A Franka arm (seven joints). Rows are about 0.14 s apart.
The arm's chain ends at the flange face. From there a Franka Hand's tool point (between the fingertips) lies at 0.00 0.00 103.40 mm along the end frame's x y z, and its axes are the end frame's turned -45 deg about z.
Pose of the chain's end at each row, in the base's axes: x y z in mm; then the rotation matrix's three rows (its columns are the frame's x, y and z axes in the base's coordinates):
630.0 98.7 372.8; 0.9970 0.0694 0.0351; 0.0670 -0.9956 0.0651; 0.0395 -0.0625 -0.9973
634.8 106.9 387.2; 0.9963 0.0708 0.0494; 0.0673 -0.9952 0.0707; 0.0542 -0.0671 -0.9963
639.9 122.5 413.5; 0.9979 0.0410 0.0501; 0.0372 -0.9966 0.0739; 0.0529 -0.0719 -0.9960
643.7 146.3 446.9; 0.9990 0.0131 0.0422; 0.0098 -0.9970 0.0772; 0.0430 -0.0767 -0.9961
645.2 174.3 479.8; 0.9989 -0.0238 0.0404; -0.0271 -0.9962 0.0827; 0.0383 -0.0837 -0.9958
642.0 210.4 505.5; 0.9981 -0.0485 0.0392; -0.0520 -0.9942 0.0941; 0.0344 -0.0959 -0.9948
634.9 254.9 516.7; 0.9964 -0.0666 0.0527; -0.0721 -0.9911 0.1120; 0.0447 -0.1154 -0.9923
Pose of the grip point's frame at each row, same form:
633.6 105.4 269.7; 0.6559 0.7541 0.0351; 0.7514 -0.6566 0.0651; 0.0721 -0.0163 -0.9973
639.9 114.2 284.2; 0.6544 0.7546 0.0494; 0.7513 -0.6561 0.0707; 0.0858 -0.0091 -0.9963
645.1 130.1 310.5; 0.6766 0.7346 0.0501; 0.7310 -0.6784 0.0739; 0.0882 -0.0134 -0.9960
648.1 154.3 343.9; 0.6971 0.7157 0.0422; 0.7119 -0.6981 0.0772; 0.0846 -0.0238 -0.9961
649.4 182.9 376.8; 0.7232 0.6895 0.0404; 0.6853 -0.7236 0.0827; 0.0863 -0.0321 -0.9958
646.1 220.1 402.6; 0.7401 0.6715 0.0392; 0.6662 -0.7398 0.0941; 0.0921 -0.0435 -0.9948
640.3 266.5 414.1; 0.7517 0.6575 0.0527; 0.6498 -0.7518 0.1120; 0.1132 -0.0500 -0.9923

